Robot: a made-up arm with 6 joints.
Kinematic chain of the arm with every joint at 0, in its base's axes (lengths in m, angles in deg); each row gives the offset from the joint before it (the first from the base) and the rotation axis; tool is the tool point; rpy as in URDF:
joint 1: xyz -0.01 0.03 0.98 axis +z
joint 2: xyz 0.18 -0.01 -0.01 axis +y
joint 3: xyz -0.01 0 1.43 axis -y
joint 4: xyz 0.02 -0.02 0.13 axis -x
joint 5: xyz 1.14 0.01 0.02 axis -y
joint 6: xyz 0.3 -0.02 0 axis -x
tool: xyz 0.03 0.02 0 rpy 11.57 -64.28 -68
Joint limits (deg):
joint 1: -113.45..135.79
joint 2: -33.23..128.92
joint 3: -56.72..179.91
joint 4: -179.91..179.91
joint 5: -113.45..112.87
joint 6: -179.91..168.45
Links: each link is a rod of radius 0.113 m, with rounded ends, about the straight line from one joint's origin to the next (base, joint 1, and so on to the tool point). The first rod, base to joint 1, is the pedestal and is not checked.
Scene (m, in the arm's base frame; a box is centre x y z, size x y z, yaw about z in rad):
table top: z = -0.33
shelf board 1: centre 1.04 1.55 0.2 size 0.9 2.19 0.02 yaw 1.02
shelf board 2: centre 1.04 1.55 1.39 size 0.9 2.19 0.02 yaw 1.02
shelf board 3: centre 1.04 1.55 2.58 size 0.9 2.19 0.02 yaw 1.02
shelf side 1: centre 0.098 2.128 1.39 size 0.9 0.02 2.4 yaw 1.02
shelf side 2: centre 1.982 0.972 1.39 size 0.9 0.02 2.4 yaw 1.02
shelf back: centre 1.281 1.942 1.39 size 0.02 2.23 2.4 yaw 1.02
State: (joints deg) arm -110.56 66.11 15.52 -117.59 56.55 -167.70
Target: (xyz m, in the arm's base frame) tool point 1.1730 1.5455 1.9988
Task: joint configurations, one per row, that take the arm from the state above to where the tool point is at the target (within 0.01 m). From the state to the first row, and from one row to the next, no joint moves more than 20 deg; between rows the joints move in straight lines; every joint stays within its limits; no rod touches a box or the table.
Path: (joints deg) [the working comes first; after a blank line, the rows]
Joints at the target: 57.88 18.14 8.98 -141.05 57.59 -167.96
Straight joint move there: touches shelf side 2.

1: -91.96 56.74 10.96 -120.85 58.37 -167.64
2: -73.35 47.38 6.40 -124.12 60.20 -167.57
3: -54.75 38.01 1.84 -127.38 62.02 -167.51
4: -36.15 28.65 -2.71 -130.64 63.84 -167.45
5: -17.55 19.28 -7.27 -133.90 65.67 -167.38
6: 1.06 9.91 -11.83 -137.17 67.49 -167.32
7: 19.66 0.55 -16.39 -140.43 69.31 -167.26
8: 38.26 -8.82 -20.95 -143.69 71.14 -167.20
9: 56.86 -18.18 -25.51 -146.96 72.96 -167.13
10: 57.37 -0.02 -8.26 -144.00 65.27 -167.55
11: 57.88 18.14 8.98 -141.05 57.59 -167.96

